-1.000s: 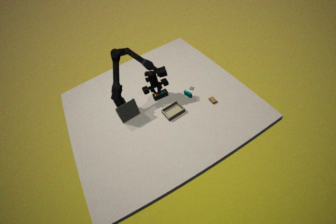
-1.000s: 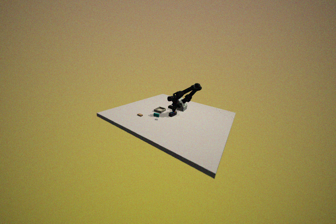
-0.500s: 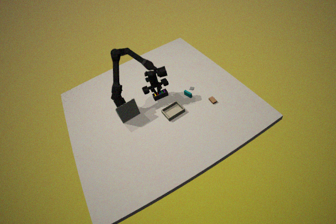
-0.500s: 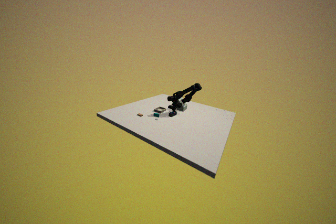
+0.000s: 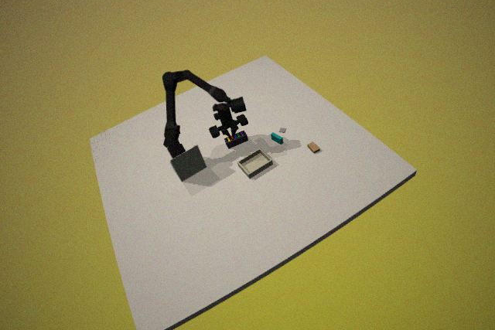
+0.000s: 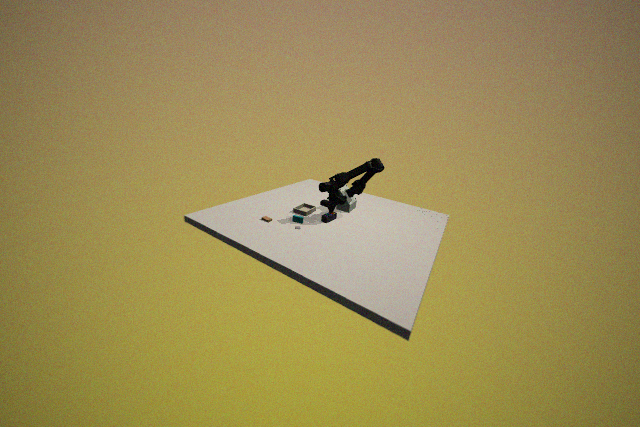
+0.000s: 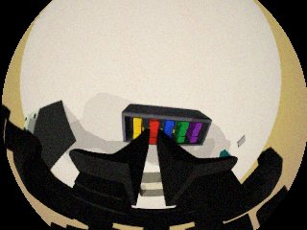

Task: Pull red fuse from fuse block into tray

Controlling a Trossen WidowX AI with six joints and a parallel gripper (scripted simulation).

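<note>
The tray lies 3 cm ahead of my gripper tip, 19 cm to the right of it and 4 cm below it. The rest, counted from my gripper tip: red fuse (1 cm below); teal box (19 cm ahead, 11 cm to the right, 2 cm below); grey piece (25 cm ahead, 6 cm to the right, 4 cm below).
</note>
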